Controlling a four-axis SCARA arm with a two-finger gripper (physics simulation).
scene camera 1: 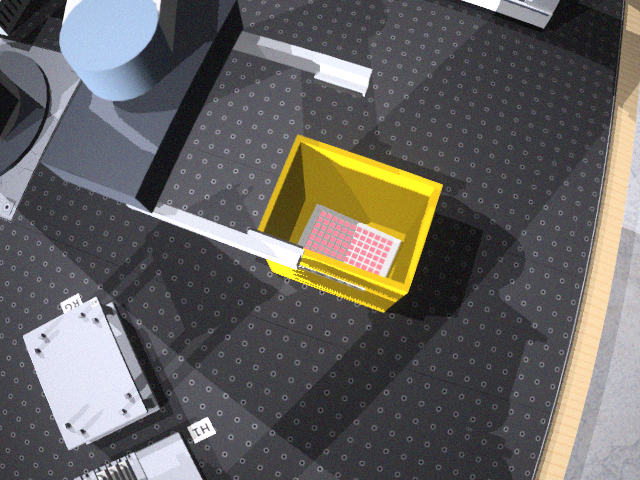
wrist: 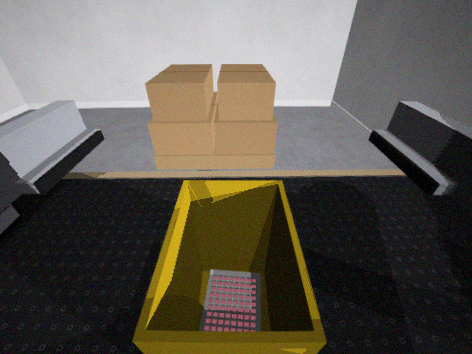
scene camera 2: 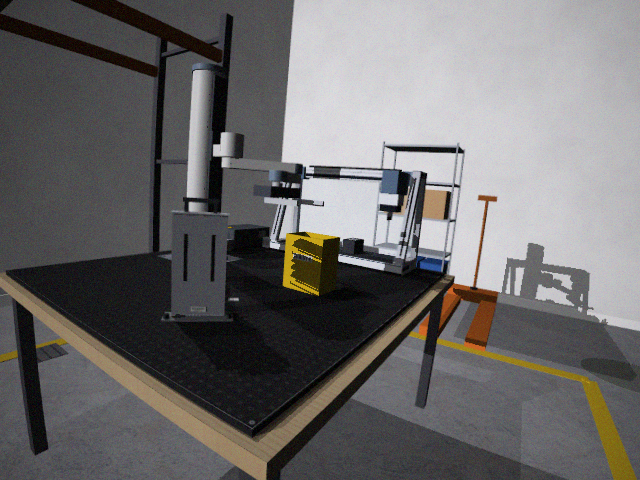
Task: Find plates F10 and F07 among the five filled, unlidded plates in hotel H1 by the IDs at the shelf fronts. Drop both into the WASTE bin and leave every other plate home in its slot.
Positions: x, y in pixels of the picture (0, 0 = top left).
my gripper: scene camera 1; wrist 236, 119; scene camera 2
plate F10: scene camera 1; wrist
same spot on my gripper: (scene camera 2: 294, 202) = (scene camera 1: 283, 262)
same spot on plate F10: (wrist: 233, 299) = (scene camera 1: 358, 254)
